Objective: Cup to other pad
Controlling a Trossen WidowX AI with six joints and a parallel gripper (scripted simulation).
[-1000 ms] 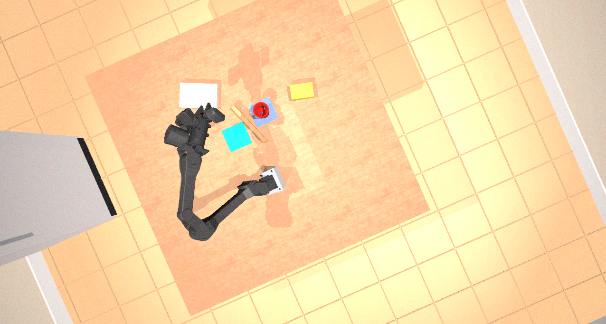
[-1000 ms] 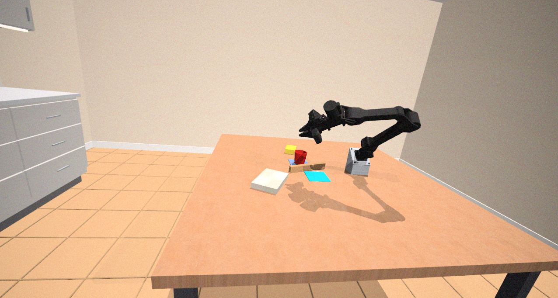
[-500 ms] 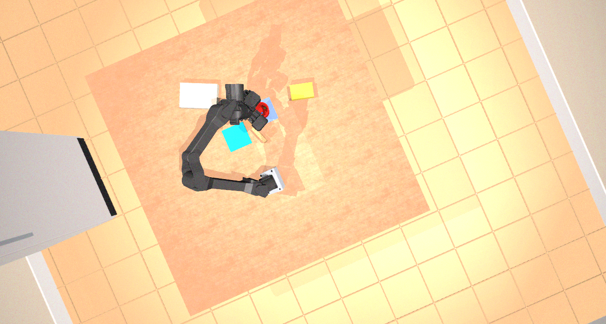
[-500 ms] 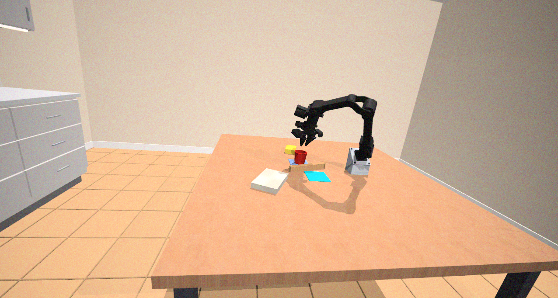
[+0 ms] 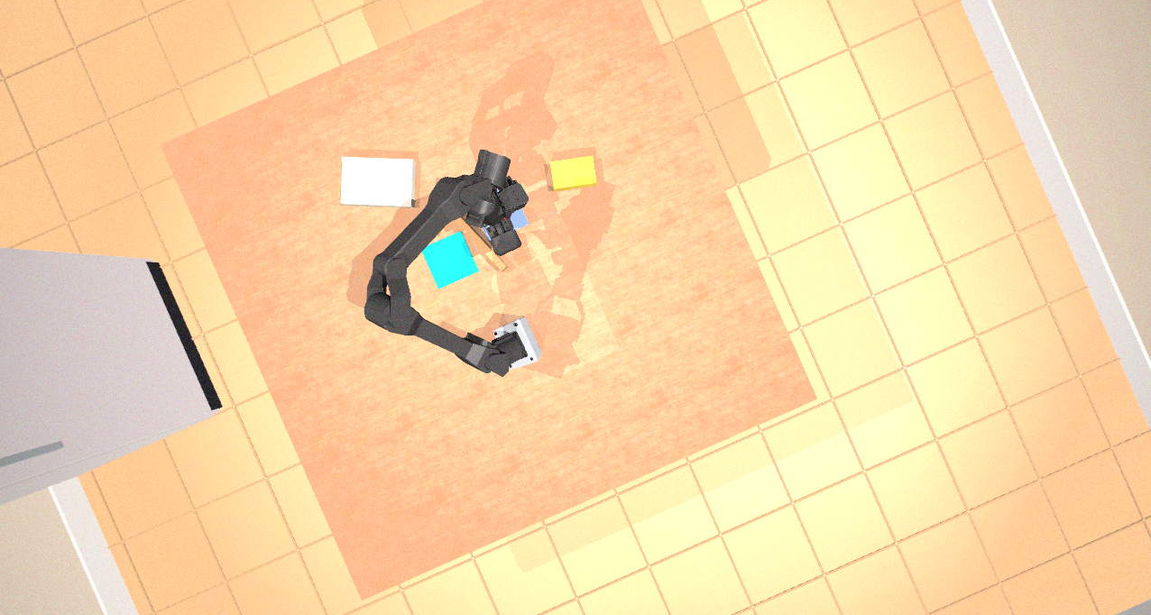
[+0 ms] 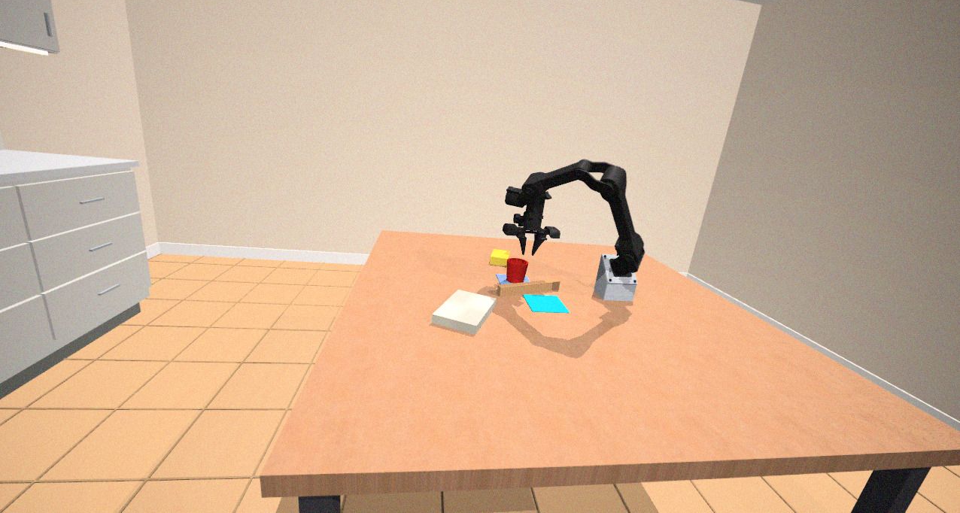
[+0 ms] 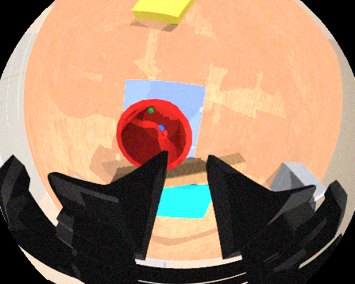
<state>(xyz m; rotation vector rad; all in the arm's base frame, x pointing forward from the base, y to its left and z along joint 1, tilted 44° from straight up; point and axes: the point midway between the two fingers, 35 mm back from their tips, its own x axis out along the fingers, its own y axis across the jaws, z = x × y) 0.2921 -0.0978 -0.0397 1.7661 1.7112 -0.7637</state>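
Right now the red cup is 6 cm below my gripper tip and 3 cm ahead of it. Round my gripper tip: cyan pad: 17 cm to the left, 11 cm below, 2 cm behind; then pale blue pad: 11 cm below, 3 cm ahead; then wooden bar: 9 cm below, 8 cm to the left, 1 cm ahead.
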